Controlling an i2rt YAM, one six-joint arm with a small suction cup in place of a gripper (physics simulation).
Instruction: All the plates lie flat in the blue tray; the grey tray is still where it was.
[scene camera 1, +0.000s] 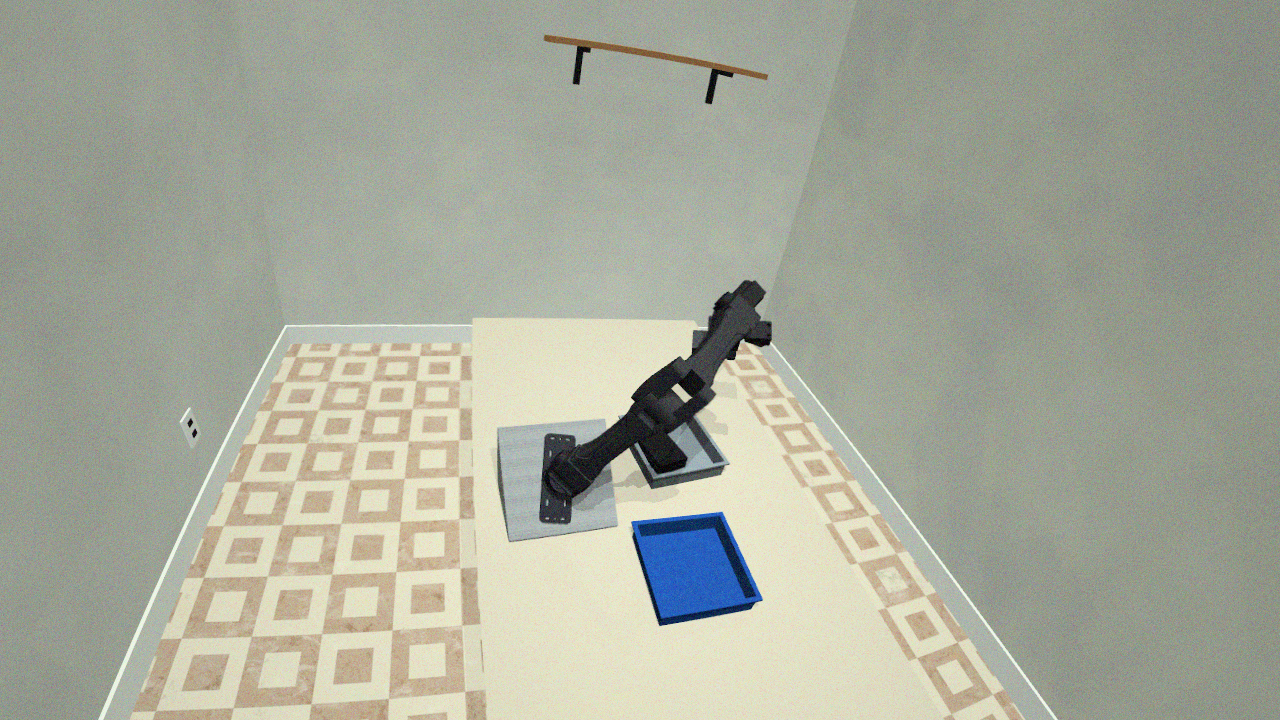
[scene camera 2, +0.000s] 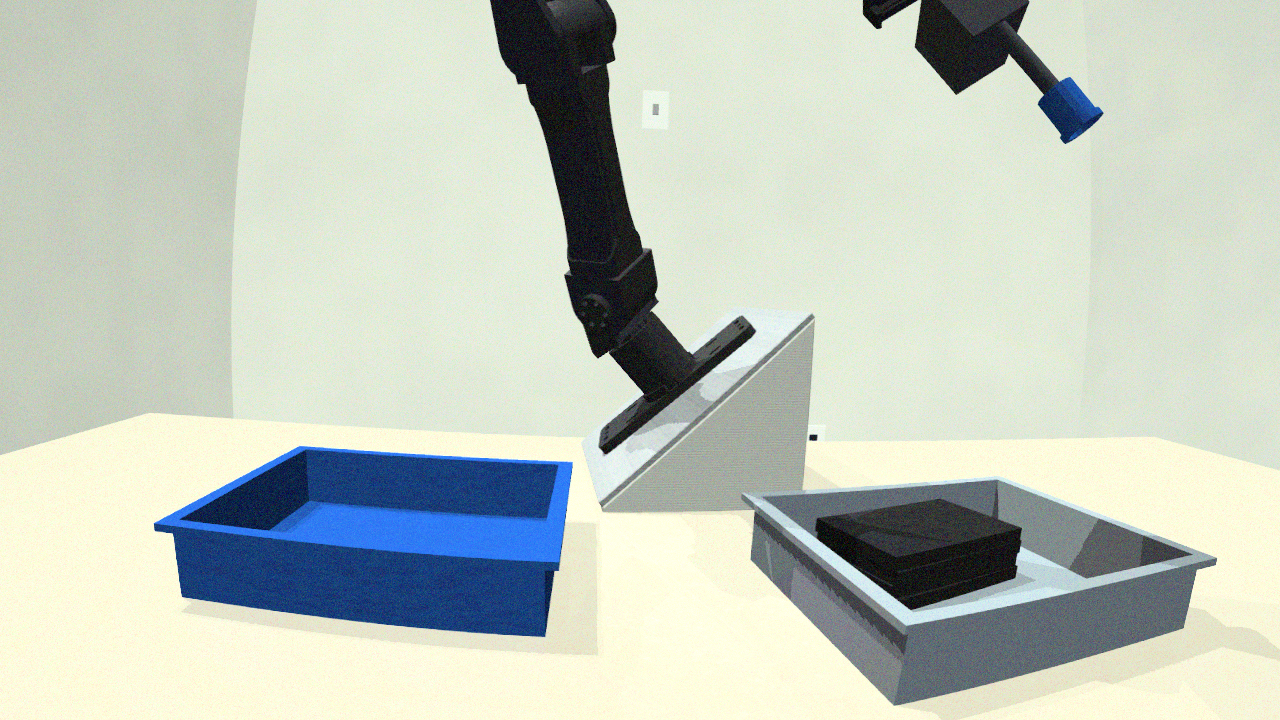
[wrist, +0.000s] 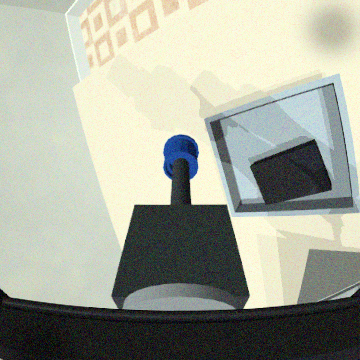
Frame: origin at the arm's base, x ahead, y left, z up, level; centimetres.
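Where they show: hand, tool point: (scene camera 2: 1083, 127) (wrist: 180, 150); arm's base, link origin: (scene camera 1: 557, 478) (scene camera 2: 677, 387).
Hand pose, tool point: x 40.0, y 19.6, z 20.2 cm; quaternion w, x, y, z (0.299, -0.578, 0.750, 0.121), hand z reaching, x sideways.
Things, the pixels of their centre, and the offset from my tool point. Level surfaces: height alone.
- grey tray, body centre: (scene camera 2: 963, 561) (wrist: 278, 156) (scene camera 1: 671, 445) dx -7.0, dy -2.1, dz -27.3 cm
- blue tray, body centre: (scene camera 2: 394, 524) (scene camera 1: 692, 566) dx -12.0, dy -40.9, dz -27.3 cm
- cream table, surface height: dz -29.8 cm
Black square plates (scene camera 1: 663, 453) (scene camera 2: 921, 550) (wrist: 292, 172) lie stacked flat in the grey tray (scene camera 1: 687, 480) (scene camera 2: 1047, 640) (wrist: 225, 167), toward one side of it. The stack's exact number of plates is hard to tell. The blue tray (scene camera 1: 696, 565) (scene camera 2: 366, 586) stands apart from the grey tray, and its floor shows bare; it does not show in the wrist view. My suction cup (scene camera 2: 1081, 123) (wrist: 181, 150) is blue, on a black rod. It hangs tilted in the air, high above table level and off to the side of the grey tray, with nothing on it. The arm partly covers the grey tray in scene camera 1.
The arm's base is bolted on a grey wedge (scene camera 1: 588, 512) (scene camera 2: 725, 456) beside the two trays. Both trays have raised walls with rims. A wooden shelf (scene camera 1: 653, 56) is on the far wall. The cream table (scene camera 1: 572, 644) (scene camera 2: 80, 510) (wrist: 135, 175) carries the trays and wedge.
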